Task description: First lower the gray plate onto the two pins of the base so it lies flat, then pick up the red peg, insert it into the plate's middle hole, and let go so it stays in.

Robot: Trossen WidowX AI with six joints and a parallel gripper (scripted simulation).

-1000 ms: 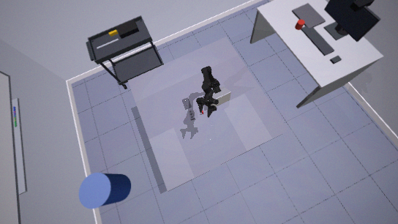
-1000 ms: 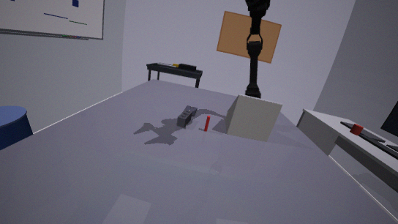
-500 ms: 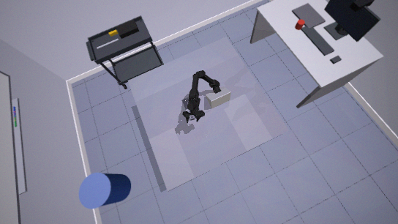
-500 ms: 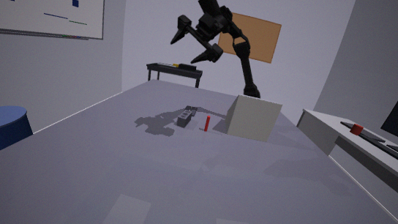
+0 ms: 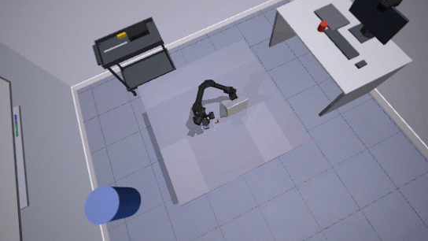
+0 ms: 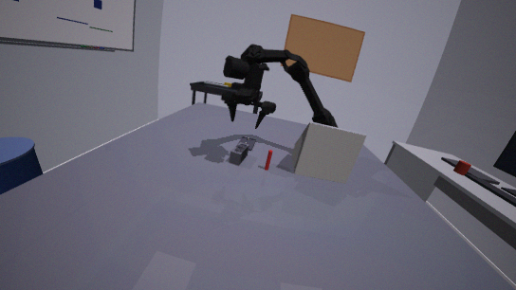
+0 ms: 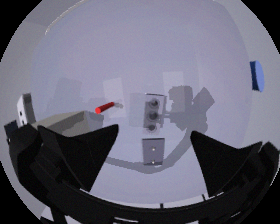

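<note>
The gray plate lies 110 mm below my gripper tip and 10 mm to the right of it. Also, from my gripper tip: red peg (110 mm below, 110 mm behind, 20 mm to the left).
</note>
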